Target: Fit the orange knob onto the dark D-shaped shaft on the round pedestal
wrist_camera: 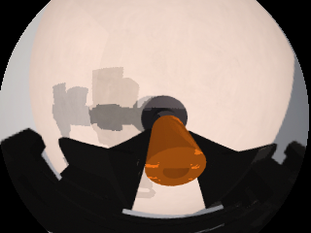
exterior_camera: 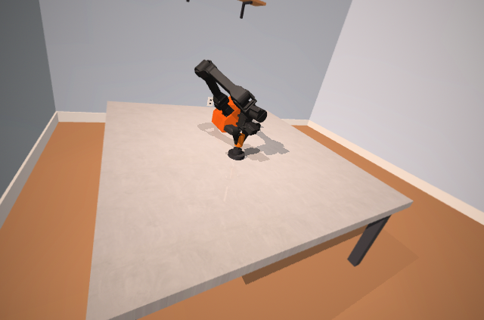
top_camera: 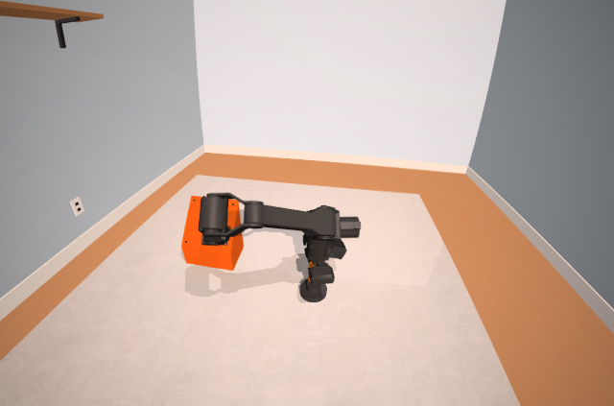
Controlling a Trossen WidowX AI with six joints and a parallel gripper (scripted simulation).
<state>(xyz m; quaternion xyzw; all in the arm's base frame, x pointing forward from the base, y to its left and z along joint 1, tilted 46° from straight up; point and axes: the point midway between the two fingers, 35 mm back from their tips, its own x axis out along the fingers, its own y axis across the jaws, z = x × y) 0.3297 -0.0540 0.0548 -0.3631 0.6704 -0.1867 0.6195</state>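
Right now the orange knob is 2 cm above my gripper tip. Also, from my gripper tip: shaft 4 cm below.
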